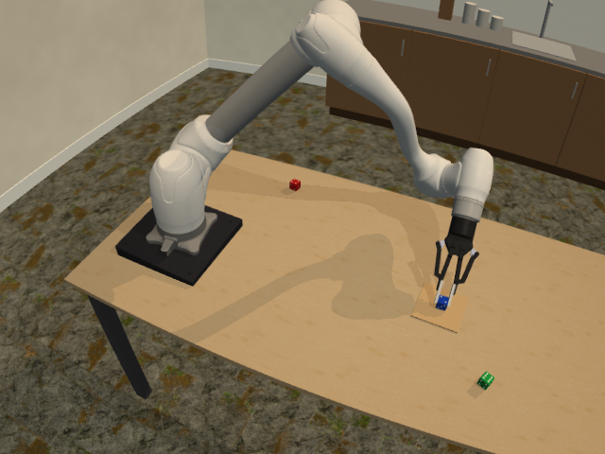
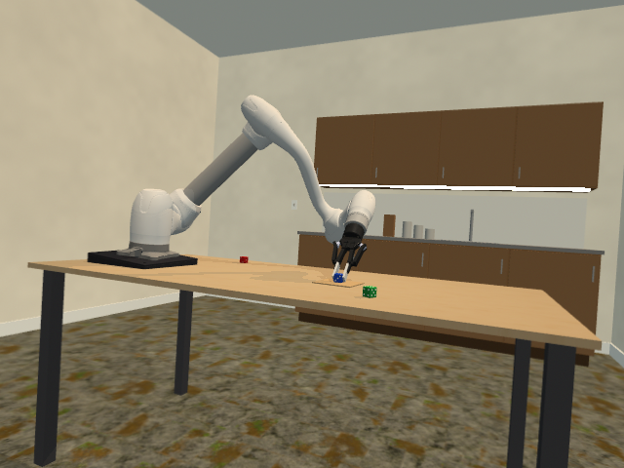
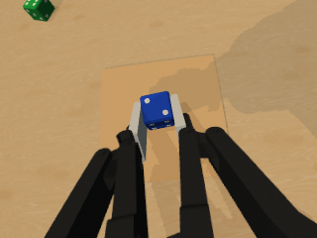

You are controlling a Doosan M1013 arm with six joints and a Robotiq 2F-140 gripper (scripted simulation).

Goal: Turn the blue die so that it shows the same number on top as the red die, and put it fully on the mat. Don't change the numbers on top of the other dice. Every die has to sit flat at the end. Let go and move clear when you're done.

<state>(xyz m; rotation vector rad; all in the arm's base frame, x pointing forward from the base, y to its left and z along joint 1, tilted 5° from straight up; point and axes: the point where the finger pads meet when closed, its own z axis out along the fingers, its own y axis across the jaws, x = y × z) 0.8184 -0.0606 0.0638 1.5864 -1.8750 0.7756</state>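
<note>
My hand is 2 cm to the left of the blue die and 2 cm above it. Also, from my hand: green die: 25 cm to the right, 13 cm ahead, 2 cm below; then red die: 54 cm behind, 41 cm to the left, 2 cm below; then mat: 4 cm below, 2 cm to the right.
</note>
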